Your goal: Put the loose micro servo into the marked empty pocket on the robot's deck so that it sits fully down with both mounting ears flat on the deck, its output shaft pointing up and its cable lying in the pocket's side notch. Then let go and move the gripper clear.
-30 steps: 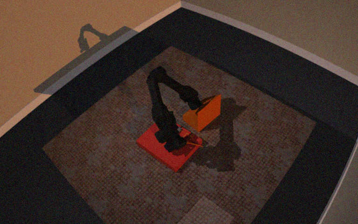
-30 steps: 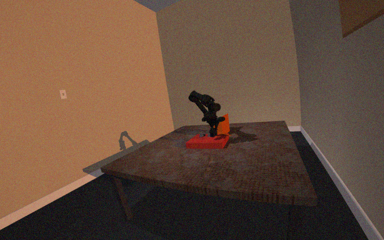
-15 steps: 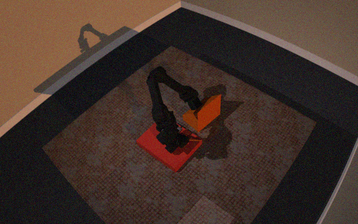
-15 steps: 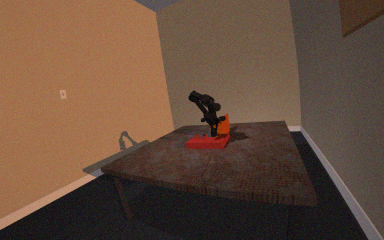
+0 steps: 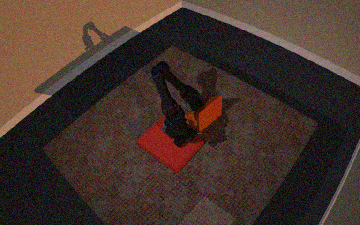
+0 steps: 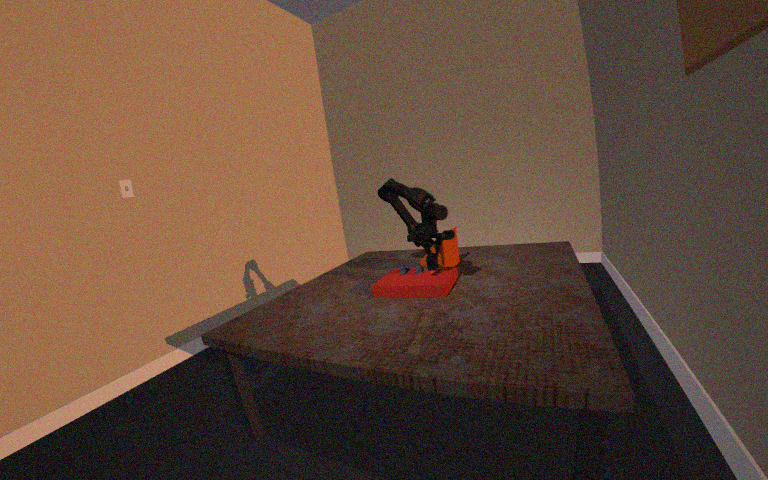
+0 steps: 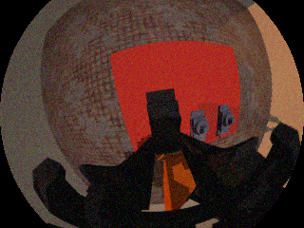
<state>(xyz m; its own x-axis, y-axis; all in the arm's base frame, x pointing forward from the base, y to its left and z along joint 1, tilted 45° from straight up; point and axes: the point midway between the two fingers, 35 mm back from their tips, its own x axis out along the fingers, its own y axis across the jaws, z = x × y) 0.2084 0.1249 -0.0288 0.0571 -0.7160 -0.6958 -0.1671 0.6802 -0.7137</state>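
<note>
My gripper tip is 100 mm above the red robot deck, 80 mm short of it and 60 mm to the left of it.
</note>
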